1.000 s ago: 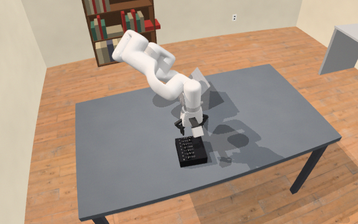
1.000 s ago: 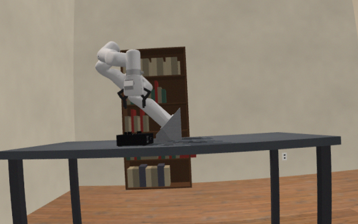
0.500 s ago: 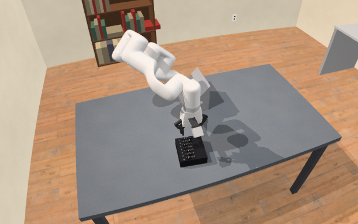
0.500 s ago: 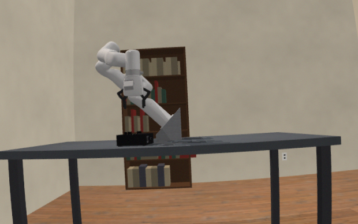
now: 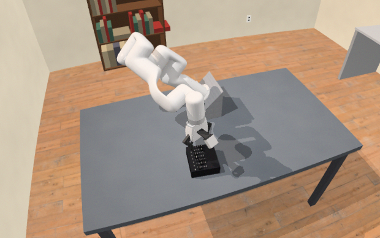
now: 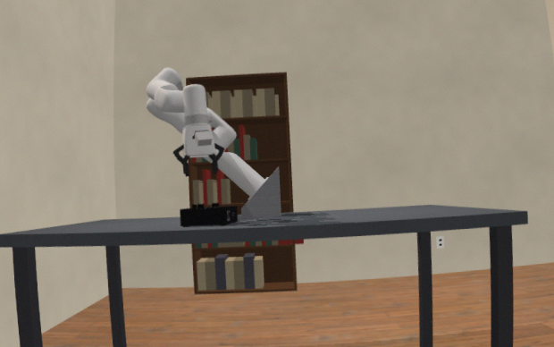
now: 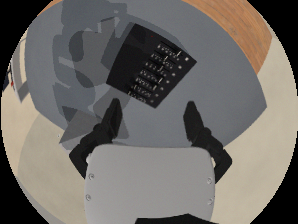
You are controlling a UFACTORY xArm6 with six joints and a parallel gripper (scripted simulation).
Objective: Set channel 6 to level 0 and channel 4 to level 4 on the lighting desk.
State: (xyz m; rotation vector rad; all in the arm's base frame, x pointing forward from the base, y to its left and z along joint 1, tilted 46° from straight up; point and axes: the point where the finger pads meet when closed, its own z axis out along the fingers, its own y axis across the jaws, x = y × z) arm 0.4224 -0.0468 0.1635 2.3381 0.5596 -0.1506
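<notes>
The fader lies 1 cm to the right of my hand and 11 cm below it.
</notes>
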